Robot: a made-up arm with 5 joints. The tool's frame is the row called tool.
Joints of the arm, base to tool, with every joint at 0 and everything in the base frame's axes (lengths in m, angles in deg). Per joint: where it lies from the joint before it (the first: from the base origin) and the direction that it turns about. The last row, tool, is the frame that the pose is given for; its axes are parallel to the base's.
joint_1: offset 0 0 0.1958 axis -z
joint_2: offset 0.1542 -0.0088 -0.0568 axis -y
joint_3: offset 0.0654 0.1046 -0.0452 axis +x
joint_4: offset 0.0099 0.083 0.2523 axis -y
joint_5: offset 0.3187 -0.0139 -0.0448 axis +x
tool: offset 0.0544 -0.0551 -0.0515
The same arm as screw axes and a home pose.
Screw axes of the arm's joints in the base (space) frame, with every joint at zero. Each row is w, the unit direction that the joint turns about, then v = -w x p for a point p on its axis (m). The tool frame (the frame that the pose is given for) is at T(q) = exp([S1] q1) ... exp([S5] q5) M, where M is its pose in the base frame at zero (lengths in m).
S1: w 0 0 -1 v 0.0000 0.0000 0.0000
S2: w 0 -1 0 v 0.1390 0.0000 -0.1542
S3: w 1 0 0 v 0.0000 0.0938 -0.0958
S4: w 0 -1 0 v 0.3461 0.0000 -0.2295
S5: w 1 0 0 v 0.0000 0.3013 -0.1649
M =
1 0 0 0.6026
0 1 0 0.1098
0 0 1 0.2498
0 0 0 1

